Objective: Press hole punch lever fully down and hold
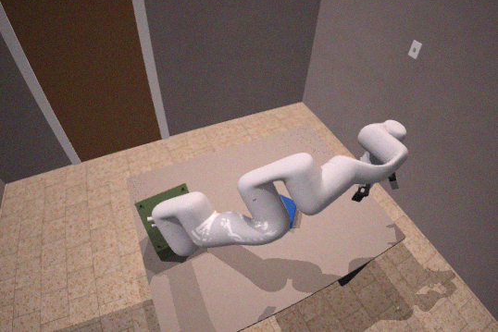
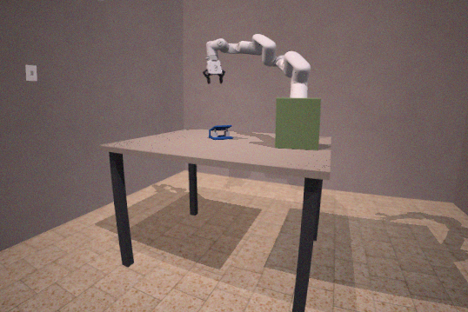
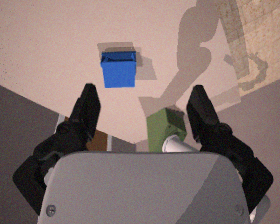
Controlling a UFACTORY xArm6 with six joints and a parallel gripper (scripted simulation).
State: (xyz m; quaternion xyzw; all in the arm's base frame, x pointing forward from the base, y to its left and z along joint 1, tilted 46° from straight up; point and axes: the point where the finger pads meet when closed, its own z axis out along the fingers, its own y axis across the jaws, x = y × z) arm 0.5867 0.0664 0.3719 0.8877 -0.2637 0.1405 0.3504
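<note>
Right now my hand is 15 cm past the hole punch, 17 cm to the right of it and 33 cm above it.
</note>
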